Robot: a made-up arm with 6 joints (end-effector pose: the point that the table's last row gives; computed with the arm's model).
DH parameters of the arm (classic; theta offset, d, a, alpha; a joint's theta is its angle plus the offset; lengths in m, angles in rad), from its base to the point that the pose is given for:
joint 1: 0 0.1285 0 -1.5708
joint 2: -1.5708 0 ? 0
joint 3: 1.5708 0.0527 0 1.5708
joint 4: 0 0.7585 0 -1.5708
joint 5: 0 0 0 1.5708
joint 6: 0 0.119 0 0
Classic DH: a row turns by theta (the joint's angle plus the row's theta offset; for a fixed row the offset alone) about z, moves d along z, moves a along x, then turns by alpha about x.
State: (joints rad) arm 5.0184 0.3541 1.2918 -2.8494 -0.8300 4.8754
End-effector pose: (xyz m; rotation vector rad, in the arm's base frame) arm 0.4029 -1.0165 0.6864 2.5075 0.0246 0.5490
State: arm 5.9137 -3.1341 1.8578 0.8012 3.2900 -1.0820
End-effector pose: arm -0.5659 0.2621 -0.4485 -1.5328 1.7520 -1.4469
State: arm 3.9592 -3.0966 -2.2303 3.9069 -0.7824 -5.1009
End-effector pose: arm -0.3910 -0.5790 -0.1855 -0.5005 -2.1566 2.1993
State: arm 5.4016 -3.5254 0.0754 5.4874 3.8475 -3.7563
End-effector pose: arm 0.4238 -0.3447 -1.1882 0.5280 0.4171 2.2944
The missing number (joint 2, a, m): 0.7513
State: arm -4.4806 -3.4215 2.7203 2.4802 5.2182 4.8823
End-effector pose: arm 0.0698 -0.2468 0.0830 0.7633 0.5558 2.9620
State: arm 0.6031 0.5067 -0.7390 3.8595 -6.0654 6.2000
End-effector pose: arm 0.0986 0.1114 1.6321 0.4630 0.1591 -1.8551
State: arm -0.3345 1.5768 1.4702 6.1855 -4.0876 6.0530
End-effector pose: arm 0.6950 -0.1957 -0.5709 -0.0121 -1.0487 -0.4194
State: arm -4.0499 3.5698 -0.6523 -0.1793 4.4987 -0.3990
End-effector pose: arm -0.0349 -0.0747 -1.2445 -1.3122 0.1798 1.7357
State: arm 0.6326 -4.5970 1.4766 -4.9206 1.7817 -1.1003
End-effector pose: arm 0.4715 0.5522 -0.6909 0.2623 -1.5072 -1.4966
